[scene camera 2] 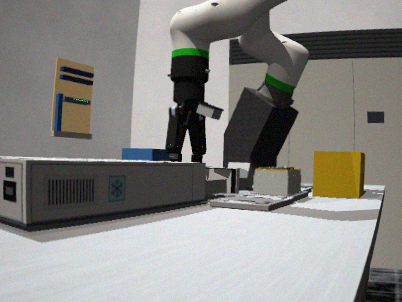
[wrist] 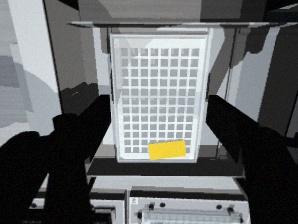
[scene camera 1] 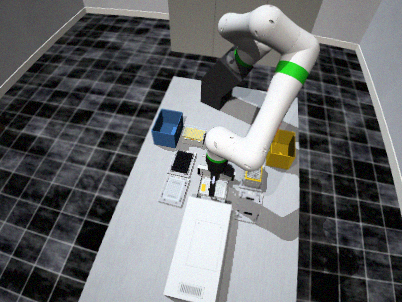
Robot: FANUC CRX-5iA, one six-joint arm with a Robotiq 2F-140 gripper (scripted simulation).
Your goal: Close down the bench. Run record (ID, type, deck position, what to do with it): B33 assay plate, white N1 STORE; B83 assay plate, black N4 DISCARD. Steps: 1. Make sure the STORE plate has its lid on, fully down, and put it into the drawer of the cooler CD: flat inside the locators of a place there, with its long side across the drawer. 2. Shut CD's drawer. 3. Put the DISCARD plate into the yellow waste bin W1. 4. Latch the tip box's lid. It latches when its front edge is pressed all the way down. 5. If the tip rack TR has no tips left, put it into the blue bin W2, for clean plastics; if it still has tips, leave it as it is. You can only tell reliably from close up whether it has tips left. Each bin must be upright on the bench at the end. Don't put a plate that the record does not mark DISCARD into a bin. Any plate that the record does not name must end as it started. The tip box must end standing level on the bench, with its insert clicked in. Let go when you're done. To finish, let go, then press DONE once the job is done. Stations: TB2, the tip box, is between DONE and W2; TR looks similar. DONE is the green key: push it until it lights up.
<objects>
yellow bin W1: scene camera 2; scene camera 1; not seen in the wrist view (out of frame)
same spot on yellow bin W1: (scene camera 2: 336, 174) = (scene camera 1: 279, 161)
</objects>
